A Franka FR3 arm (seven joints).
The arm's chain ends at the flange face. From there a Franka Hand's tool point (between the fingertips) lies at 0.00 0.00 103.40 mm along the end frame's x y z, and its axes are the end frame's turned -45 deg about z.
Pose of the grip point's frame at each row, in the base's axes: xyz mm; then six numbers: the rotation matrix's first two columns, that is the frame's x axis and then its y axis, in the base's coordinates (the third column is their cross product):
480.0 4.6 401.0 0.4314 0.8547 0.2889 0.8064 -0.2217 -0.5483
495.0 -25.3 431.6 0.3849 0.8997 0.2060 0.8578 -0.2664 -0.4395
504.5 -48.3 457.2 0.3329 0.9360 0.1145 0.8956 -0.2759 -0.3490
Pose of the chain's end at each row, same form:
521.8 -43.9 482.2 0.8753 0.4476 -0.1834 0.2652 -0.7611 -0.5920
530.2 -61.1 522.0 0.8787 0.4478 -0.1651 0.3344 -0.8246 -0.4564
535.0 -70.9 553.4 0.8687 0.4668 -0.1658 0.3979 -0.8569 -0.3277

